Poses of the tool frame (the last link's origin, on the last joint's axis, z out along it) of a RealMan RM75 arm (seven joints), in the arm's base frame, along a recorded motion.
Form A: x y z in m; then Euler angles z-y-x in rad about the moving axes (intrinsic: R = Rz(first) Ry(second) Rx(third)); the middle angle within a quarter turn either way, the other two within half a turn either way.
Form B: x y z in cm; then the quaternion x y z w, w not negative. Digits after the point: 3 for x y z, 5 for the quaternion.
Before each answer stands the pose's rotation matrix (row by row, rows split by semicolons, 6 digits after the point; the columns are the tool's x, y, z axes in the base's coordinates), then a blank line. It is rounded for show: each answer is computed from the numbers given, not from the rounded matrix.
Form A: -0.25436 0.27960 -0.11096 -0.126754 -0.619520 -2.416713
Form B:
0.807626 0.287273 0.514990; -0.102922 -0.791243 0.602779; 0.580644 -0.539823 -0.609461

-25.436 27.960 -11.096 -0.89559 -0.05146 -0.30584 0.31895
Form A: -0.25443 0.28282 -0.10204 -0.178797 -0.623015 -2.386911
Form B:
0.799176 0.263790 0.540122; -0.144433 -0.787965 0.598540; 0.583486 -0.556350 -0.591623

-25.443 28.282 -10.204 -0.89145 -0.03347 -0.31511 0.32388
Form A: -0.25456 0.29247 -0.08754 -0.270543 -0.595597 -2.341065
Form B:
0.797703 0.201902 0.568248; -0.221237 -0.778609 0.587216; 0.561003 -0.594141 -0.576430

-25.456 29.247 -8.754 -0.88780 0.00544 -0.31799 0.33267
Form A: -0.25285 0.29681 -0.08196 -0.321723 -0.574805 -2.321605
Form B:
0.796236 0.161381 0.583065; -0.265387 -0.772916 0.576342; 0.543671 -0.613642 -0.572595

-25.285 29.681 -8.196 -0.88625 0.02934 -0.31784 0.33568
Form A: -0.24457 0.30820 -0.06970 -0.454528 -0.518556 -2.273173
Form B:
0.780352 0.056272 0.622804; -0.381320 -0.746536 0.545233; 0.495626 -0.662961 -0.561103

-24.457 30.820 -6.970 -0.87863 0.09249 -0.31823 0.34377
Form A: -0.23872 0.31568 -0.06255 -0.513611 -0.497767 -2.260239
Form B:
0.765284 0.008342 0.643639; -0.431704 -0.735044 0.522821; 0.477465 -0.677968 -0.558916

-23.872 31.568 -6.255 -0.87453 0.12102 -0.32049 0.34326
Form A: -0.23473 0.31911 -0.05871 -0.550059 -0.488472 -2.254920
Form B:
0.752795 -0.020335 0.657940; -0.461604 -0.728879 0.505626; 0.469277 -0.684341 -0.558083

-23.473 31.911 -5.871 -0.87174 0.13821 -0.32326 0.34126
